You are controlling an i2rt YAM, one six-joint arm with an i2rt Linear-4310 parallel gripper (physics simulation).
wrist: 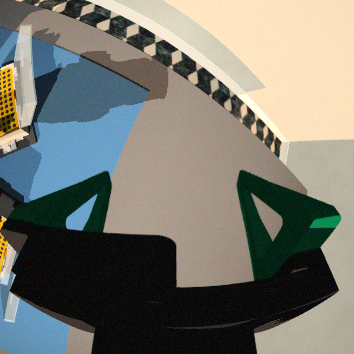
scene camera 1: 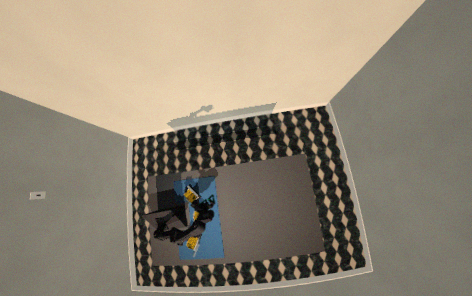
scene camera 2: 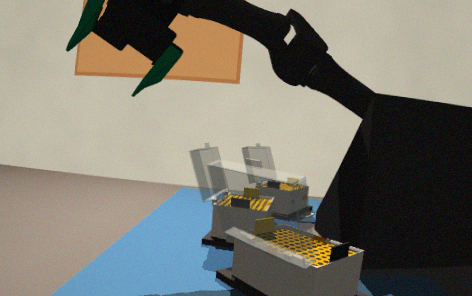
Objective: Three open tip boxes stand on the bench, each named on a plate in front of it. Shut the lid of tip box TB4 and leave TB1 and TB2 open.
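Observation:
Three grey tip boxes with yellow racks stand with their clear lids raised. One box is nearest in scene view 2; its lid stands up in the wrist view. The middle box is partly under the arm in scene view 1. The third box is farthest in scene view 2. No name plate is readable, so I cannot tell which is TB4. My gripper is open and empty, high above the bench and away from the lids.
The boxes stand on a blue mat on the grey-brown bench. The black arm reaches over them from a large dark block. An orange board hangs on the wall.

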